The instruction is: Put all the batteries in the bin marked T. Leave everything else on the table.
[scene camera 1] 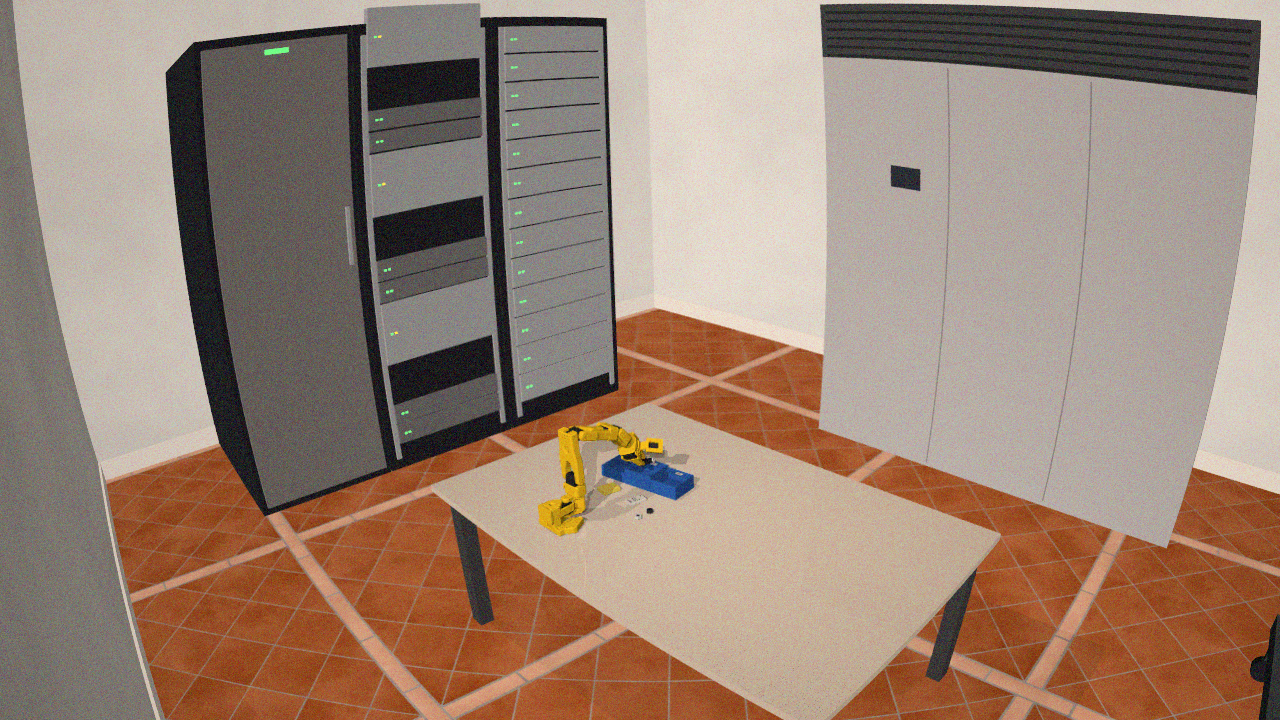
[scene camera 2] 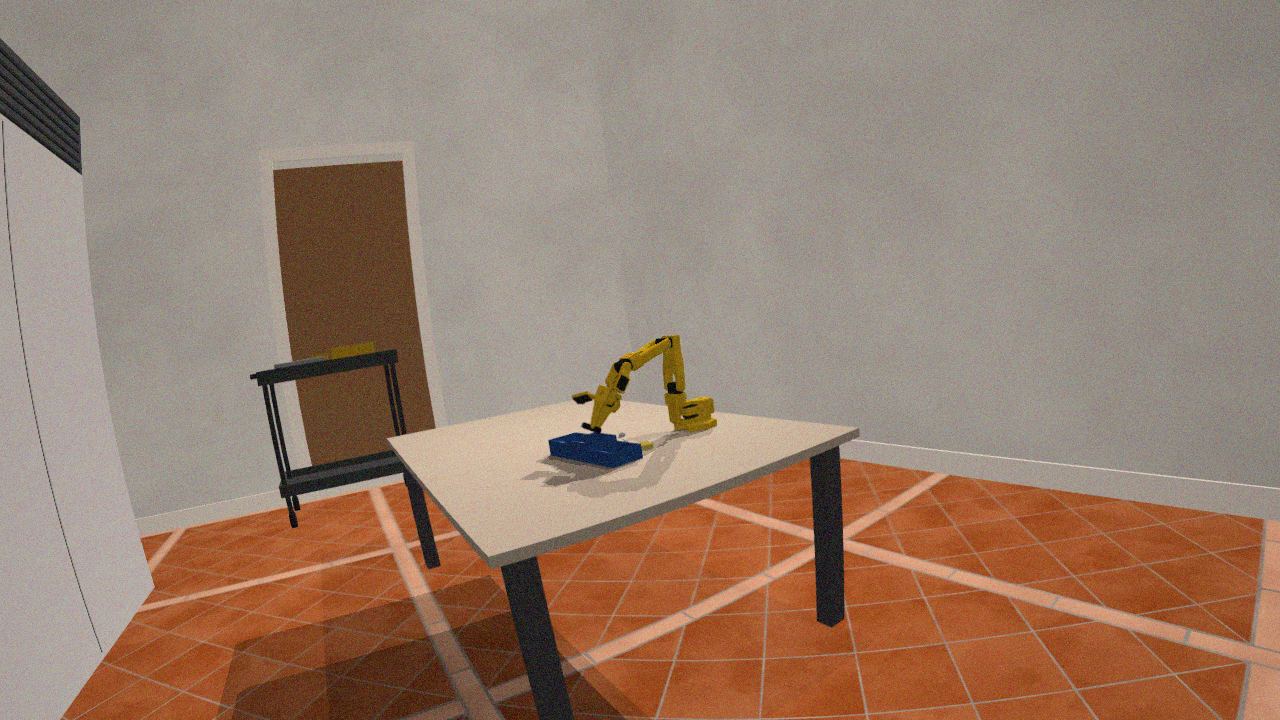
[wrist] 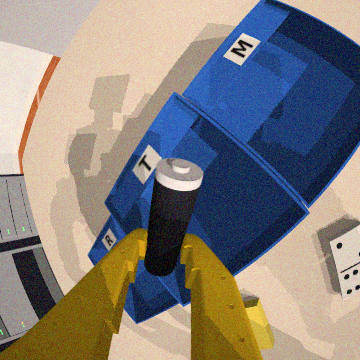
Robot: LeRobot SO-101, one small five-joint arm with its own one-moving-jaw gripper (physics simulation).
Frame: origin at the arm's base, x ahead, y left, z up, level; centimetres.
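Seen in the pictures: hand at its tool point: [scene camera 1: 643, 458] [scene camera 2: 592, 426] [wrist: 146, 240]; arm's base at its link origin: [scene camera 1: 568, 521] [scene camera 2: 689, 428].
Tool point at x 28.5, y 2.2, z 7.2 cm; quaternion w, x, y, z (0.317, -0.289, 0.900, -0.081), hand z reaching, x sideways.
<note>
Pixels of each thing's top centre, then the offset from my tool point to it. "*": a spot on its surface instead. Level surfaces: height alone.
- black battery at its top centre: [wrist: 142, 235] [scene camera 2: 590, 422] dz +1.0, dx +0.1, dy -0.9 cm
- blue bin marked T at its top centre: [wrist: 178, 208] [scene camera 2: 591, 437] [scene camera 1: 646, 466] dz -2.6, dx +0.7, dy -0.4 cm
- bin marked M at a spot on its surface: [wrist: 272, 95] * dz -6.5, dx +3.1, dy -7.9 cm
- bin marked R at a spot on its surface: [wrist: 99, 248] * dz -4.4, dx +2.5, dy +10.5 cm
- white domino at its top centre: [wrist: 353, 265] [scene camera 1: 635, 498] dz -6.5, dx -8.9, dy -6.3 cm
- yellow object at its top centre: [wrist: 242, 332] [scene camera 2: 640, 444] [scene camera 1: 608, 487] dz -6.2, dx -10.0, dy +3.2 cm
- black nut at its top centre: [scene camera 1: 649, 509] dz -6.3, dx -10.4, dy -13.1 cm
- table at its surface level: dz -7.2 cm
My gripper [wrist: 165, 246] [scene camera 1: 651, 461] [scene camera 2: 592, 428] is shut on a black battery [wrist: 172, 215] with a white end. The two jaws press on its sides near its lower end, and the white end points away from them. In the wrist view the battery is drawn over the blue bin marked T [wrist: 250, 195], with its white end beside the T label. The gripper is above the row of blue bins [scene camera 1: 673, 484] [scene camera 2: 595, 449]. The battery hides part of the T bin's inside. No other battery can be made out.
The bin marked M [wrist: 272, 95] adjoins T on one side, and the bin marked R [wrist: 99, 248] on the other. A white domino [wrist: 349, 267] [scene camera 1: 636, 500], a yellow object [wrist: 263, 325] [scene camera 1: 609, 488] and a black nut [scene camera 1: 649, 511] are on the table [scene camera 1: 760, 573] [scene camera 2: 716, 456].
</note>
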